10 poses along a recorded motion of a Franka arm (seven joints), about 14 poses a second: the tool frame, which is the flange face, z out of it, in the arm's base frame.
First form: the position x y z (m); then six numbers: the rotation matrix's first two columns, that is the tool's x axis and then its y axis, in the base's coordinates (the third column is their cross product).
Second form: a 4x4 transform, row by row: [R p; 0 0 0 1], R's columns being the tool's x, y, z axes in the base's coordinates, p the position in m. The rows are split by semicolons. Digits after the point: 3 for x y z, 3 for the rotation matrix.
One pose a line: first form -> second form
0.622, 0.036, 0.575, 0.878, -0.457, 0.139, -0.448, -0.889, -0.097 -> 0.878, -0.448, 0.168, 0.622; -0.457, -0.889, 0.023, 0.036; 0.139, -0.097, -0.985, 0.575; 0, 0, 0, 1
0.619, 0.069, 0.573, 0.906, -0.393, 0.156, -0.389, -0.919, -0.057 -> 0.906, -0.389, 0.166, 0.619; -0.393, -0.919, -0.009, 0.069; 0.156, -0.057, -0.985, 0.573; 0, 0, 0, 1
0.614, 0.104, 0.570, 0.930, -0.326, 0.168, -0.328, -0.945, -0.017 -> 0.930, -0.328, 0.164, 0.614; -0.326, -0.945, -0.039, 0.104; 0.168, -0.017, -0.986, 0.570; 0, 0, 0, 1
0.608, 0.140, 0.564, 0.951, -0.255, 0.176, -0.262, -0.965, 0.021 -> 0.951, -0.262, 0.164, 0.608; -0.255, -0.965, -0.066, 0.140; 0.176, 0.021, -0.985, 0.564; 0, 0, 0, 1
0.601, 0.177, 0.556, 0.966, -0.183, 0.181, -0.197, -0.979, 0.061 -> 0.966, -0.197, 0.166, 0.601; -0.183, -0.979, -0.095, 0.177; 0.181, 0.061, -0.982, 0.556; 0, 0, 0, 1
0.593, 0.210, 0.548, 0.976, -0.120, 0.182, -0.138, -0.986, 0.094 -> 0.976, -0.138, 0.168, 0.593; -0.120, -0.986, -0.117, 0.210; 0.182, 0.094, -0.979, 0.548; 0, 0, 0, 1
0.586, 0.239, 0.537, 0.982, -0.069, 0.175, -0.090, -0.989, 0.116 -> 0.982, -0.090, 0.165, 0.586; -0.069, -0.989, -0.130, 0.239; 0.175, 0.116, -0.977, 0.537; 0, 0, 0, 1
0.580, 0.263, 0.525, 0.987, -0.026, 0.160, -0.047, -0.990, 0.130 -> 0.987, -0.047, 0.155, 0.580; -0.026, -0.990, -0.136, 0.263; 0.160, 0.130, -0.978, 0.525; 0, 0, 0, 1
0.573, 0.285, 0.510, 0.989, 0.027, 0.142, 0.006, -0.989, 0.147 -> 0.989, 0.006, 0.144, 0.573; 0.027, -0.989, -0.145, 0.285; 0.142, 0.147, -0.978, 0.510; 0, 0, 0, 1
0.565, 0.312, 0.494, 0.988, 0.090, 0.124, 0.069, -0.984, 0.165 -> 0.988, 0.069, 0.137, 0.565; 0.090, -0.984, -0.154, 0.312; 0.124, 0.165, -0.978, 0.494; 0, 0, 0, 1
